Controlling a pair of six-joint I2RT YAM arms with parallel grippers.
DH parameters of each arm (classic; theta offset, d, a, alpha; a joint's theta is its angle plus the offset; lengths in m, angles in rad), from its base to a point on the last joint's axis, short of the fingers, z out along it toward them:
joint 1: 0 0.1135 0.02 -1.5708
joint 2: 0 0 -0.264 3.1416
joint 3: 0.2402 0 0.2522 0
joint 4: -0.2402 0 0.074 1.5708
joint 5: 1.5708 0 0 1.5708
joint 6: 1.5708 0.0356 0 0
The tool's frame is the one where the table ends.
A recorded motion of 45 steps. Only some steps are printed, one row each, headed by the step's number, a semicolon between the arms.
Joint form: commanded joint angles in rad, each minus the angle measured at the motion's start. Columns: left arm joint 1, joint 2, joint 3, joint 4, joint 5, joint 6; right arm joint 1, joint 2, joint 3, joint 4, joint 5, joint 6.
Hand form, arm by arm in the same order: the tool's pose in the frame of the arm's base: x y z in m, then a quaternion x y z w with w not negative. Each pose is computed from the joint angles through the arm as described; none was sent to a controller.
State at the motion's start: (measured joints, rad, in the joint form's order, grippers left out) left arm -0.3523 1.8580 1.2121 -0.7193 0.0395 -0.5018; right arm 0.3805 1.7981 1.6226 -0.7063 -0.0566 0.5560
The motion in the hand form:
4: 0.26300 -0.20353 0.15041 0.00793 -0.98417 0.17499 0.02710; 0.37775 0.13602 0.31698 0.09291 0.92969 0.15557 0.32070
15: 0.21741 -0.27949 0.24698 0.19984 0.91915 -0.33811 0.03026; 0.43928 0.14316 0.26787 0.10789 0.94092 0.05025 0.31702
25: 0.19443 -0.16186 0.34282 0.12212 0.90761 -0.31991 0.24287; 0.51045 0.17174 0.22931 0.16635 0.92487 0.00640 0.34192
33: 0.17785 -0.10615 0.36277 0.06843 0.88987 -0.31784 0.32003; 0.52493 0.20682 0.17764 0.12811 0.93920 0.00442 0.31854
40: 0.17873 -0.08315 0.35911 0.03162 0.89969 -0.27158 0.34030; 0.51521 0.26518 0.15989 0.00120 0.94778 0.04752 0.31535
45: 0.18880 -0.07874 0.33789 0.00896 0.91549 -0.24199 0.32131; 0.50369 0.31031 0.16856 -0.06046 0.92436 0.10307 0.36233
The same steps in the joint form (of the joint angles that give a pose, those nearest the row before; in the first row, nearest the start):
4: -0.2732 -0.0264 -0.0802 0.0183 0.2748 -0.1668; -0.0353 -0.0065 0.0386 -0.0052 0.0520 -0.0098
15: -0.5098 -0.1626 0.0980 0.0427 0.4529 -0.0627; -0.0523 0.2676 0.2423 -0.0300 0.2285 -0.0559
25: -0.3015 -0.6321 0.0029 -0.0553 0.2520 -0.0059; -0.0354 0.6622 0.7426 -0.1359 0.3724 0.0407
33: -0.1356 -0.8194 -0.0540 -0.0691 0.2565 0.0232; 0.0136 0.8679 0.9361 -0.1744 0.3591 0.0179
40: -0.0389 -0.8516 -0.0723 -0.1091 0.2077 0.0646; 0.1072 0.9891 1.0971 -0.1758 0.2592 -0.1310
45: -0.0052 -0.8257 -0.1259 -0.0999 0.1783 0.0708; 0.1808 0.9921 1.1000 -0.0365 0.2087 -0.1862

